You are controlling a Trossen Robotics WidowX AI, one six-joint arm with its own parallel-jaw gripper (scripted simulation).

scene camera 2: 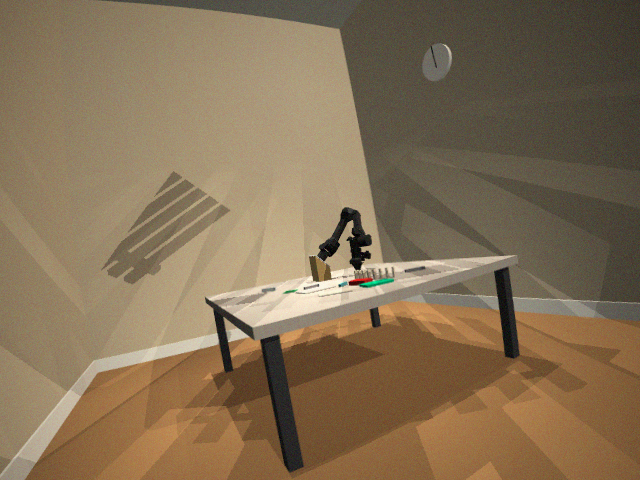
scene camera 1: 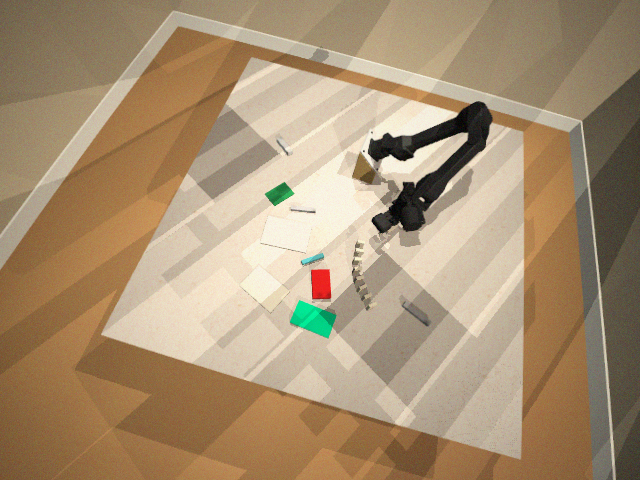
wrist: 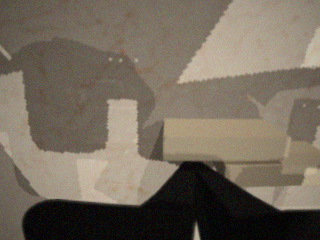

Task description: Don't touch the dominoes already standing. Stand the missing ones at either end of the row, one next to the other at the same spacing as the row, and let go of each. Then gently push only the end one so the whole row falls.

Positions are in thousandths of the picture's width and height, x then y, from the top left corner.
Labels:
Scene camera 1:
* bright green card: 484, 661
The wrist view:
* my gripper: 598, 706
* cream domino: 577, 581

